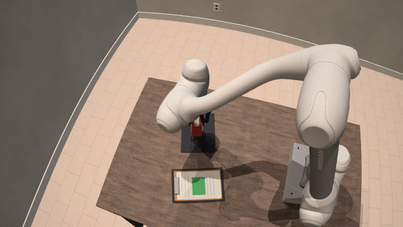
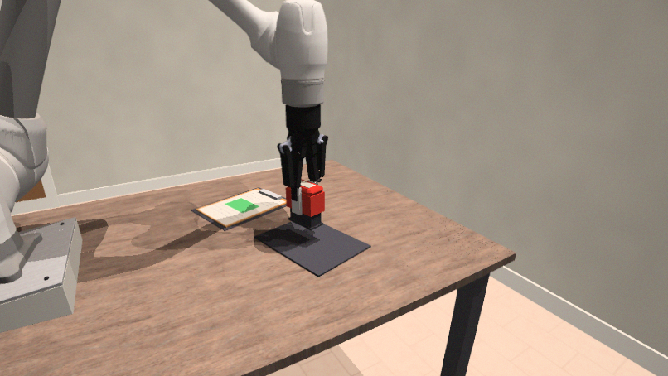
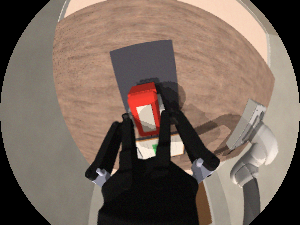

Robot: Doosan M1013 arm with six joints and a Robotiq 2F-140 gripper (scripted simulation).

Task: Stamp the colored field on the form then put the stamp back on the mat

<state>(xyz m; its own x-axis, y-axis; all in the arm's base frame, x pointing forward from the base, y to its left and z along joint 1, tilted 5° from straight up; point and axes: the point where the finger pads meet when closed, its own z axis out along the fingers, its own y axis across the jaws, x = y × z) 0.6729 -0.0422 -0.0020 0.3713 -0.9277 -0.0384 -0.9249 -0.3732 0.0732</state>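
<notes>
Right now the clipboard is 90 mm behind my hand, 260 mm to the left of it and 100 mm below it. From my hand the other things lie so: mat (20 mm to the right, 110 mm below); stamp (20 mm below).
</notes>
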